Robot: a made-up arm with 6 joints. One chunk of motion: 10 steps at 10 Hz.
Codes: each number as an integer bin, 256 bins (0 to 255) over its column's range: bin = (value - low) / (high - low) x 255, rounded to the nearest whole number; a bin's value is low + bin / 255 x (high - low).
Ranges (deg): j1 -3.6..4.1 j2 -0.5..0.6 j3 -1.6..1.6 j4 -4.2..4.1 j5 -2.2..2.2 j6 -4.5..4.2
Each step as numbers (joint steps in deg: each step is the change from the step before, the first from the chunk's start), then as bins.
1 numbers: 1.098 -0.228 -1.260 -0.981 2.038 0.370
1 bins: 156 63 27 99 246 143
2 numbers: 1.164 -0.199 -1.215 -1.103 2.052 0.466
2 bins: 158 70 31 95 246 146
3 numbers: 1.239 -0.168 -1.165 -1.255 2.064 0.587
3 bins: 160 77 35 90 247 149
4 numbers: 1.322 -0.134 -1.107 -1.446 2.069 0.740
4 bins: 163 85 39 85 247 154
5 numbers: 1.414 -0.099 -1.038 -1.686 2.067 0.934
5 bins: 166 93 45 77 247 159
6 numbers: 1.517 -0.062 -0.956 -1.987 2.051 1.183
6 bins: 169 102 51 68 246 167
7 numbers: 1.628 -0.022 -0.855 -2.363 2.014 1.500
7 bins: 173 111 59 56 244 176
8 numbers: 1.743 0.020 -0.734 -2.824 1.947 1.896
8 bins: 177 121 69 42 240 187
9 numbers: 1.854 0.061 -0.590 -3.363 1.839 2.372
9 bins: 181 130 80 26 234 201
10 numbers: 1.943 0.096 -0.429 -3.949 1.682 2.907
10 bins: 184 138 93 8 225 217
